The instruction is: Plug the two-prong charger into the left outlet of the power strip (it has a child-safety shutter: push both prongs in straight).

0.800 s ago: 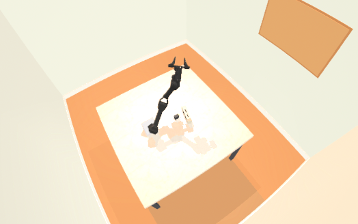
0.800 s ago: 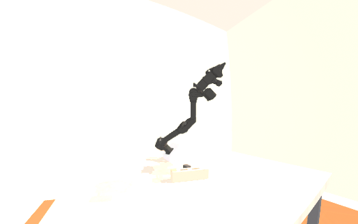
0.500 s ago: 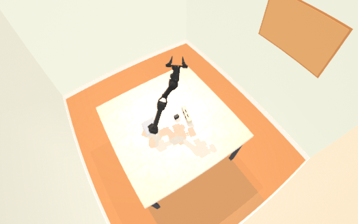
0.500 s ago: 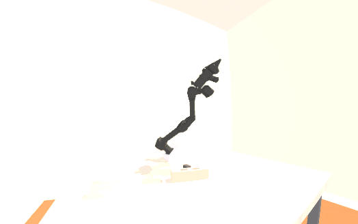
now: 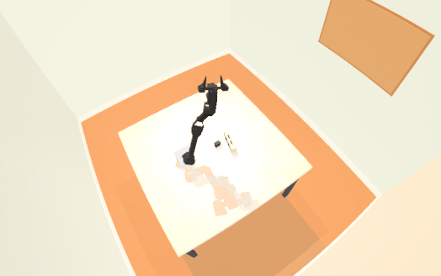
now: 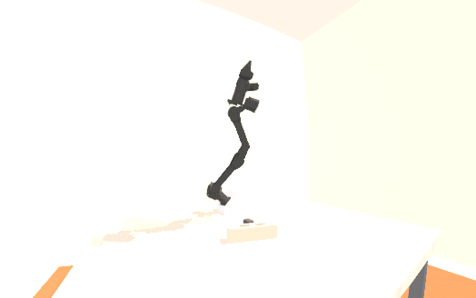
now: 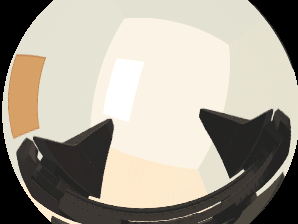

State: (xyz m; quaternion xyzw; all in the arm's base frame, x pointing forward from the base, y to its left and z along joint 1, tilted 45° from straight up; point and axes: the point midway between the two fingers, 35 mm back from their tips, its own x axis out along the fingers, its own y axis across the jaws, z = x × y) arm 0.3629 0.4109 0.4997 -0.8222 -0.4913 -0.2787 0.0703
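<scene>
Now: gripper tip 10 mm short of the two-prong charger and 760 mm above it.
</scene>
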